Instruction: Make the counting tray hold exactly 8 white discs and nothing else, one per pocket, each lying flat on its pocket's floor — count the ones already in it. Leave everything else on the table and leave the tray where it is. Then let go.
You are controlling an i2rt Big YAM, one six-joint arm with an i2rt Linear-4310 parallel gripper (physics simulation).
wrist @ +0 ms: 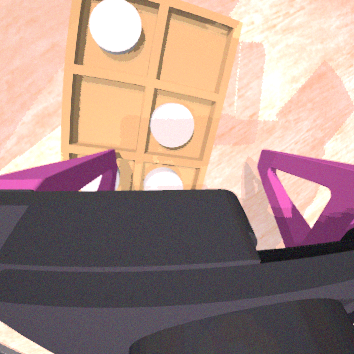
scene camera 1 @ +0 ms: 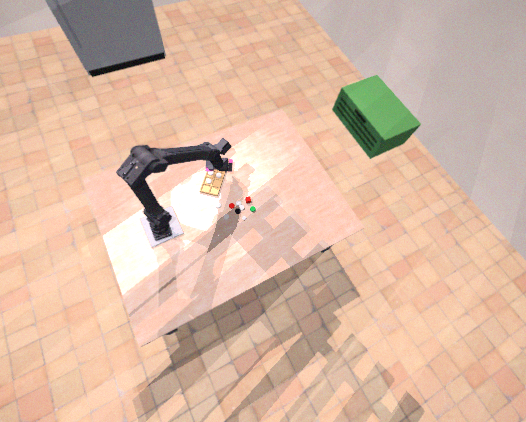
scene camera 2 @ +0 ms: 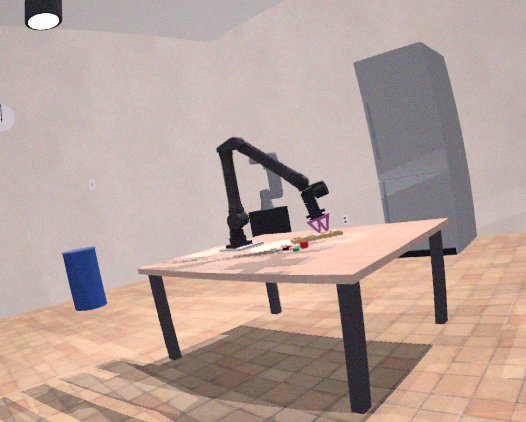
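The tan counting tray (scene camera 1: 209,194) (scene camera 2: 325,235) (wrist: 112,76) lies on the table. In the wrist view a white disc (wrist: 115,25) is in the top left pocket shown, with shadow at its edge. Another white disc (wrist: 172,125) is in the right pocket one row down, and a third white disc (wrist: 164,179) is partly hidden below it. A sliver of white shows behind the left finger. My gripper (scene camera 1: 220,166) (scene camera 2: 319,231) (wrist: 190,157) is open and empty, above the tray's far end. Loose white discs (scene camera 1: 218,204) (scene camera 1: 241,207) (scene camera 1: 244,218) lie on the table; part of the tray is hidden.
Beside the loose discs lie a red cube (scene camera 1: 248,199) (scene camera 2: 304,244), a red piece (scene camera 1: 231,205), a black piece (scene camera 1: 237,211) and a green piece (scene camera 1: 252,209) (scene camera 2: 296,249). The arm's base plate (scene camera 1: 177,230) is on the table's left side.
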